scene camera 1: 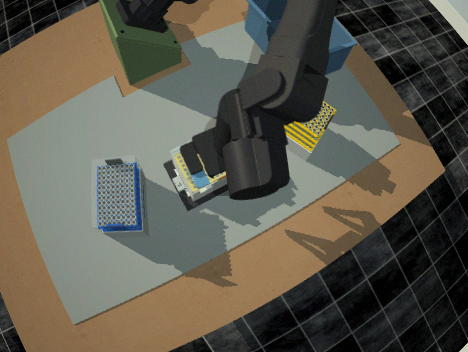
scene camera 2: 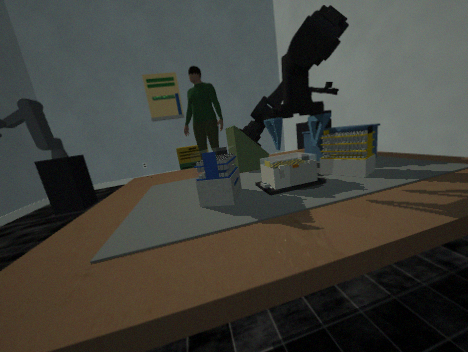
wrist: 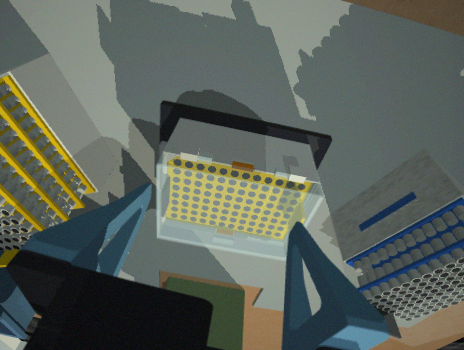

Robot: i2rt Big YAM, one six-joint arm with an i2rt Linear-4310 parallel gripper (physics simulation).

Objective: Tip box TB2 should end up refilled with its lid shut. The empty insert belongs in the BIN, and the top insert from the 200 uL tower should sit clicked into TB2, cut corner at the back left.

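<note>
Tip box TB2 (scene camera 1: 200, 193) (scene camera 2: 292, 176) (wrist: 235, 139) sits in a black holder (scene camera 2: 270, 190) (wrist: 322, 143) near the mat's middle. A yellow insert (scene camera 2: 285, 163) (wrist: 230, 200) with empty-looking holes lies in it. A clear lid (wrist: 225, 248) appears shut over the insert in the wrist view. My gripper (scene camera 2: 295, 149) (wrist: 223, 209) is open and empty, its fingertips just above the box, one toward each short end. The yellow tip tower (scene camera 1: 325, 119) (scene camera 2: 348, 145) (wrist: 45, 165) stands on the bin side of the box. The cut corners cannot be made out.
A blue tip tower (scene camera 1: 117, 195) (scene camera 2: 216, 172) (wrist: 415, 270) stands on the other side of the box. The blue bin (scene camera 1: 256, 26) (scene camera 2: 376, 128) is behind the yellow tower, partly hidden by my arm. A green wedge-shaped block (scene camera 1: 150, 60) (scene camera 2: 245, 154) (wrist: 227, 305) stands at the back.
</note>
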